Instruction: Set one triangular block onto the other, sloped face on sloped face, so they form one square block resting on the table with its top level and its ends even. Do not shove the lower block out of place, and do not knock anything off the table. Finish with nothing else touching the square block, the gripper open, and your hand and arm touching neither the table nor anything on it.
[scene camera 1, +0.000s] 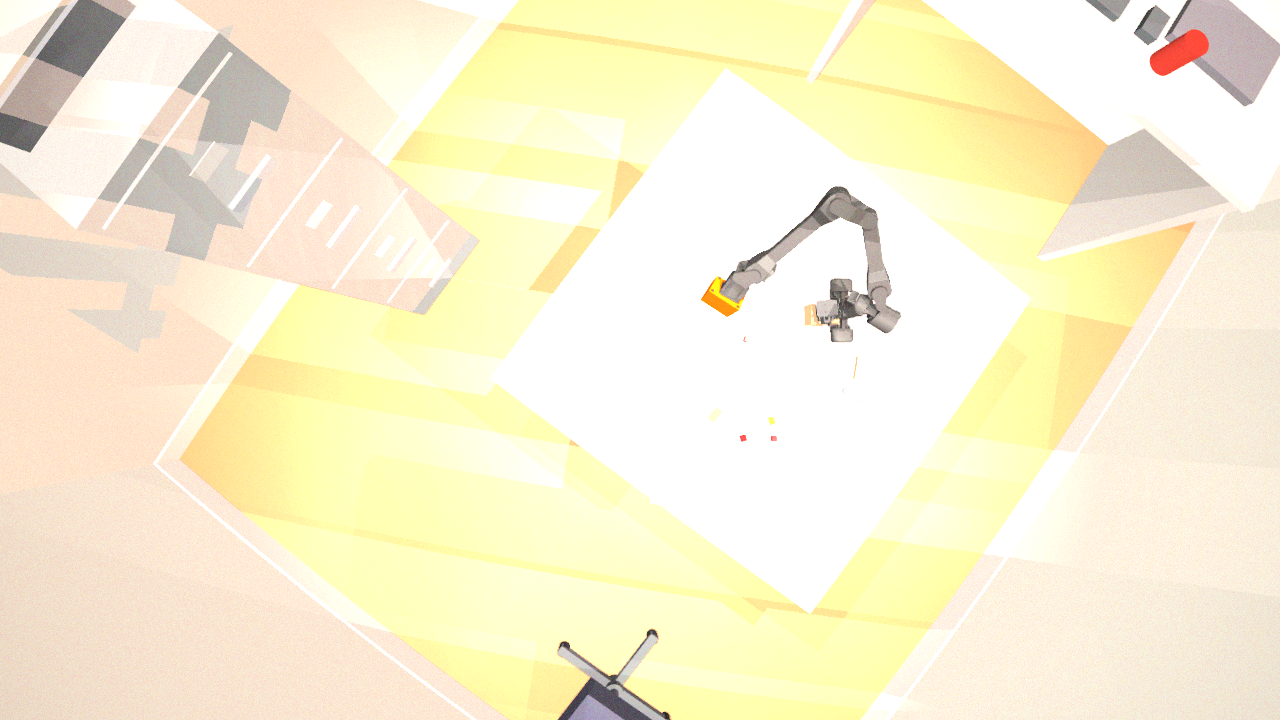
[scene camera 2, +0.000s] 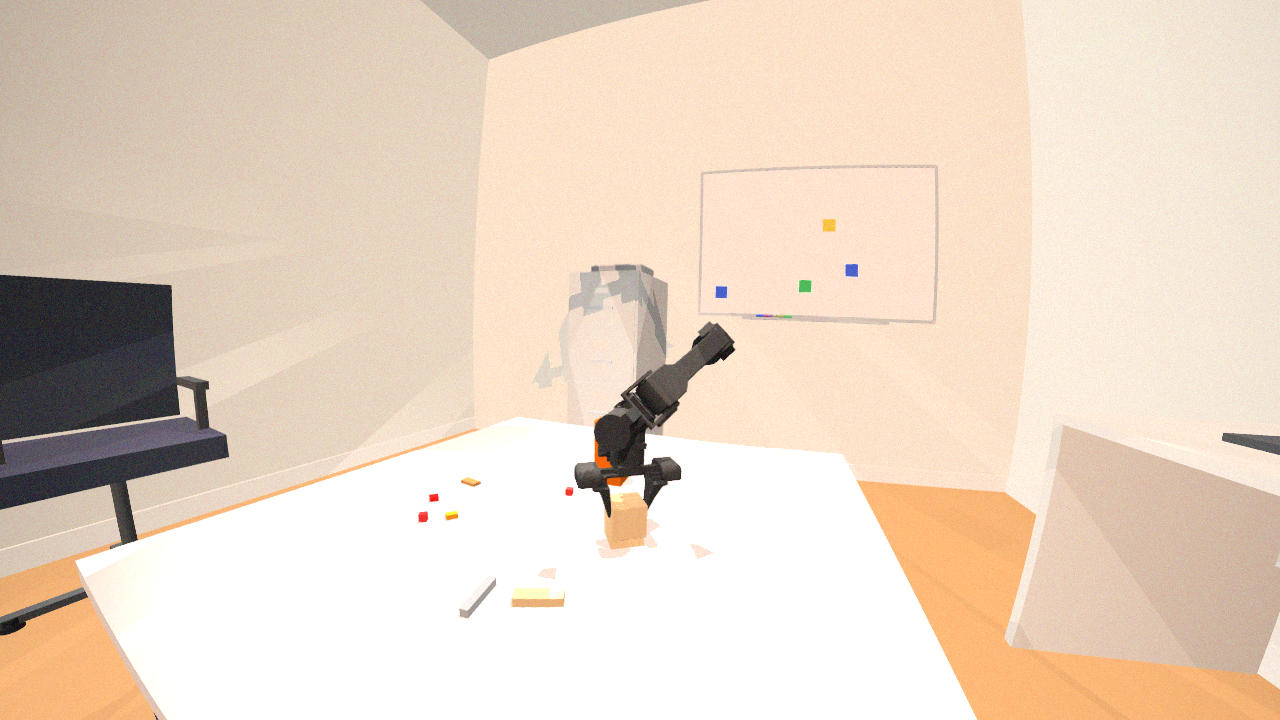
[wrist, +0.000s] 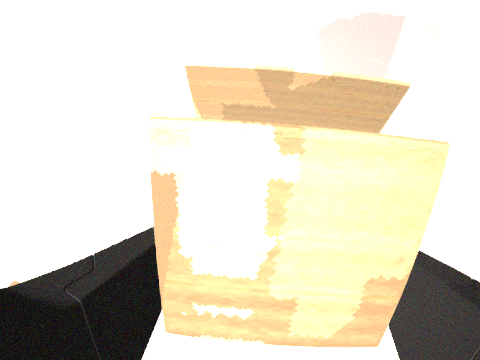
Observation:
In view: the gripper (scene camera 2: 626, 515) and a flat tan slab (scene camera 2: 523, 597).
The gripper also shows in scene camera 1 (scene camera 1: 828, 314) and in the wrist view (wrist: 278, 240).

